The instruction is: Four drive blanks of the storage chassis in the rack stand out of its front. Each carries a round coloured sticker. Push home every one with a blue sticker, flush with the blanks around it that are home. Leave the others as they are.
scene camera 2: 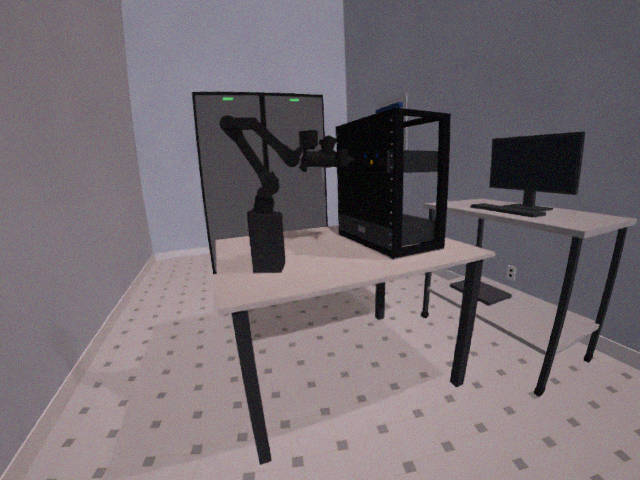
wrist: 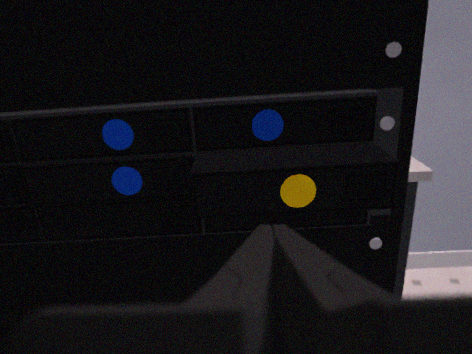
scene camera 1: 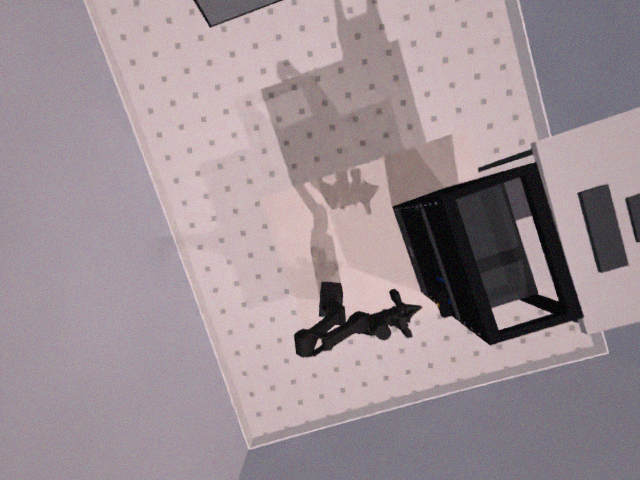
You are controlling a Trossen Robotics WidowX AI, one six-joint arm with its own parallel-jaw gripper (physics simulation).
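Note:
The rack (scene camera 1: 473, 279) (scene camera 2: 443, 180) holds the storage chassis (scene camera 2: 421, 160). In the wrist view, the blank with the yellow sticker (wrist: 298, 190) (scene camera 2: 371, 162) (scene camera 1: 438, 304) stands out, its top face showing as a ledge. The upper right blue sticker (wrist: 267, 125) is on a blank set back behind that ledge. The upper left blue sticker (wrist: 118, 134) and lower left blue sticker (wrist: 127, 180) are on blanks that look level with it. My gripper (wrist: 271, 237) (scene camera 1: 419, 308) (scene camera 2: 352, 157) is shut and empty, in front of the chassis, its tips appearing below the yellow sticker. The fingers hide part of the lower front.
The rack stands on the table (scene camera 2: 310, 279) opposite the arm's pedestal (scene camera 2: 266, 242). A blue item (scene camera 2: 388, 107) shows at the rack's top. A side table (scene camera 2: 568, 217) behind carries a monitor (scene camera 2: 537, 163) and a keyboard (scene camera 2: 509, 209). The rack's post borders the blanks on the right in the wrist view.

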